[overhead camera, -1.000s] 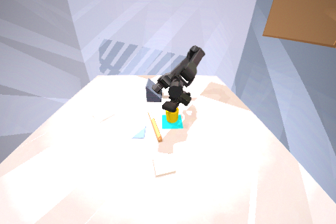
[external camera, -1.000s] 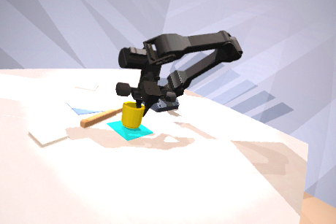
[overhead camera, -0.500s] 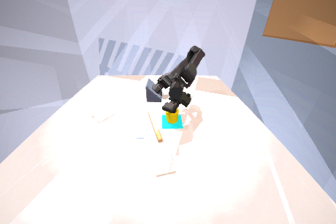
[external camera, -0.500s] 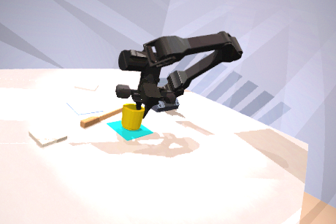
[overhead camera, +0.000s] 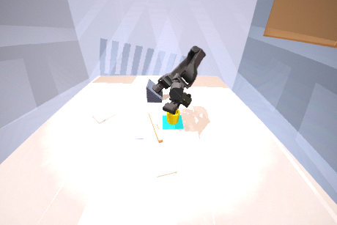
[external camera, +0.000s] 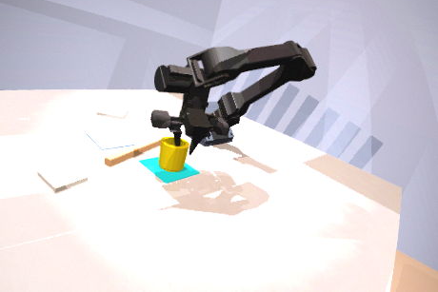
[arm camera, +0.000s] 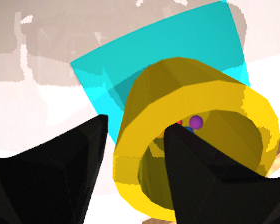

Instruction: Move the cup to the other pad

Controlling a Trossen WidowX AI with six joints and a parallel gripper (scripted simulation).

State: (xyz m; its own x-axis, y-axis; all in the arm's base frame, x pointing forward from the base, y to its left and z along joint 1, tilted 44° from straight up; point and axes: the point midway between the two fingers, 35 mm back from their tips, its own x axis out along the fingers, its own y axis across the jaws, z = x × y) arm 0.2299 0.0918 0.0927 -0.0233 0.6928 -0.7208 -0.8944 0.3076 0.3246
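Right now my gripper tip is 20 mm short of the yellow cup, 10 mm to the left of it and 10 mm above it. The rest, counted from my gripper tip: blue marble (20 mm ahead, 30 mm to the right, 30 mm below); wooden bar (60 mm ahead, 110 mm to the right, 40 mm below); cyan pad (30 mm ahead, 10 mm to the right, 50 mm below).
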